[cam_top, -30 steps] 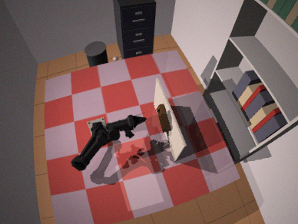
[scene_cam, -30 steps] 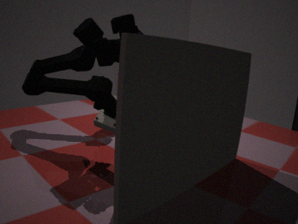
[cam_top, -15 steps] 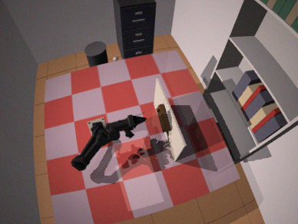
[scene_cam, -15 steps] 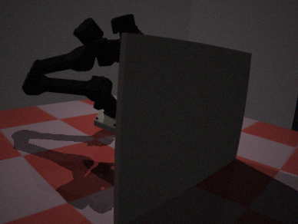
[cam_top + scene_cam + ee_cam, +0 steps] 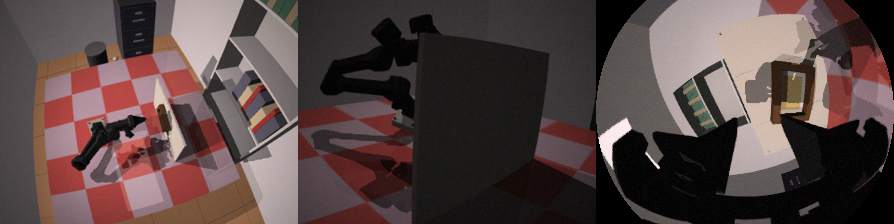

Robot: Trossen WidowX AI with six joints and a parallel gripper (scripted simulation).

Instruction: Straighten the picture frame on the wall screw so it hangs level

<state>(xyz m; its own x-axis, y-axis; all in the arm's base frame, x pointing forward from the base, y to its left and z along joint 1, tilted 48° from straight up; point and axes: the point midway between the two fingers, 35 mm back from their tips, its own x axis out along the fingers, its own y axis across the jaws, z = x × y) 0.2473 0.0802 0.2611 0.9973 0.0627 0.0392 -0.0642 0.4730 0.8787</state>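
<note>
Now: the brown picture frame 130 mm ahead of my gripper tip, 110 mm below it and 30 mm to the left of it. Also, from my gripper tip: cream wall panel 140 mm ahead, 130 mm below, 10 mm to the left.
</note>
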